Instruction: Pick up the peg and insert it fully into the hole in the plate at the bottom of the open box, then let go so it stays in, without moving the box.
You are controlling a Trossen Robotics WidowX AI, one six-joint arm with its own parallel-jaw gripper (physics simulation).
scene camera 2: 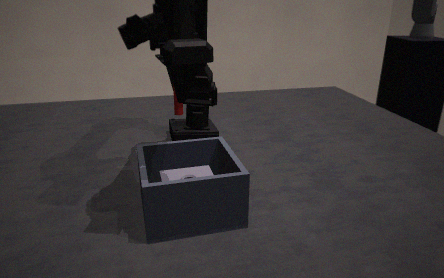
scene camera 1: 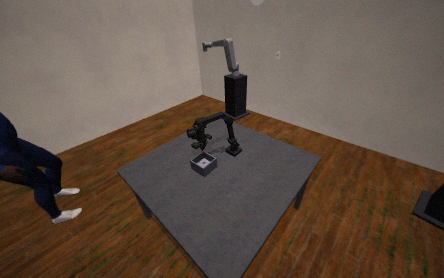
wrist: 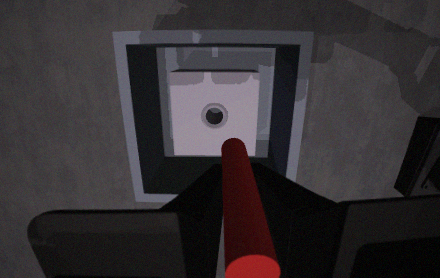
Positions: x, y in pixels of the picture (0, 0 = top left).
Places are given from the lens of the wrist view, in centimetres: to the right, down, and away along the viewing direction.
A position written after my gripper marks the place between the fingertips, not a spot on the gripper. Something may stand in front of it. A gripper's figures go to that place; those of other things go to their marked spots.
my gripper (wrist: 236, 172): 1, 2, 11
grey box (wrist: 144, 59): -8, -8, 22
pale plate (wrist: 196, 130): -2, -1, 24
